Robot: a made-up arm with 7 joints. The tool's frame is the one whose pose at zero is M.
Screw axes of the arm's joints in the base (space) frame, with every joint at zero. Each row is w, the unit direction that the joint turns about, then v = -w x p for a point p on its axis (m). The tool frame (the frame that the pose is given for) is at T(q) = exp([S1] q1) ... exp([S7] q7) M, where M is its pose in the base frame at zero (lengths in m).
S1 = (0, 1, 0, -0.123, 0, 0)
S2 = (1, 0, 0, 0, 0.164, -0.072)
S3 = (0, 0, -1, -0.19, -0.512, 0)
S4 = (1, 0, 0, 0, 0.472, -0.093)
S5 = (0, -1, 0, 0.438, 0, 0.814)
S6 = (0, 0, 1, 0.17, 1.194, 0)
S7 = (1, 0, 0, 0, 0.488, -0.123)
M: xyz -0.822 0.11 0.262 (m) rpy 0 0 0 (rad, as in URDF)
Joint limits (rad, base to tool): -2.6..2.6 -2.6..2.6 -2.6..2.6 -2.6..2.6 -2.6..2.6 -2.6..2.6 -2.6..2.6
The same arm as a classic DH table. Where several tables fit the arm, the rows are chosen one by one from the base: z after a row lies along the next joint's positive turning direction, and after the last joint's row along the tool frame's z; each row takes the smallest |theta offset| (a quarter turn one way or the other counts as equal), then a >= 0, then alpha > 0; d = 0 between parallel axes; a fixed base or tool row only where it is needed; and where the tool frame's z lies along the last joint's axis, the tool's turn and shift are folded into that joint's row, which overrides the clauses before.
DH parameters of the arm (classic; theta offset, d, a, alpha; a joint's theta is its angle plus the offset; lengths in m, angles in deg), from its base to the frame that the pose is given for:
base (fixed): 0 0.123 0 -90
joint 1: -90 0.072 0.041 -90
joint 2: -90 -0.512 0.118 90
joint 3: 0 -0.308 -0.097 -90
joint 4: -90 -0.302 0.034 90
joint 5: -90 -0.077 0.38 90
joint 6: 90 0.05 0.047 -90
joint 7: 0 0.372 0.013 90
tool (fixed): 90 -0.226 0 0
Joint limits (deg, base to tool): -148.97..148.97 -148.97..148.97 -148.97..148.97 -148.97..148.97 -148.97..148.97 -148.97..148.97 -148.97..148.97

